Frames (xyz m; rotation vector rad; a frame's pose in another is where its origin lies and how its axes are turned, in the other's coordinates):
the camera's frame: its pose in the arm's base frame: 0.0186 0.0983 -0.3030 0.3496 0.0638 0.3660
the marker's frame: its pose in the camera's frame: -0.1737 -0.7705 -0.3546 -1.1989 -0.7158 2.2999
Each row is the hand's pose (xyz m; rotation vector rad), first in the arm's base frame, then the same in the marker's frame.
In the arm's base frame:
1: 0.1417 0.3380 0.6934 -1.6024 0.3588 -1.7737
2: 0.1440 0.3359 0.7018 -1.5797 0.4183 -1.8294
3: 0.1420 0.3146 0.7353 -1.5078 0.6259 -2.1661
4: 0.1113 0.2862 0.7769 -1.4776 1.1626 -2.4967
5: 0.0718 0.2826 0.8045 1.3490 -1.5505 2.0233
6: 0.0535 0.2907 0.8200 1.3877 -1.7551 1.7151
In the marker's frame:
1: -0.1756 -1.8064 -0.0222 0.4848 -2.3057 0.1509
2: -0.1815 -1.8124 -0.0192 0.4601 -2.2464 0.1194
3: -0.2035 -1.8299 0.0089 0.4638 -1.9389 -0.0787
4: -0.2102 -1.8520 0.0632 0.3082 -1.5525 -0.4714
5: -0.1919 -1.8754 0.1013 -0.0035 -1.3680 -0.8536
6: -0.1792 -1.8937 0.1134 -0.2253 -1.3582 -1.0396

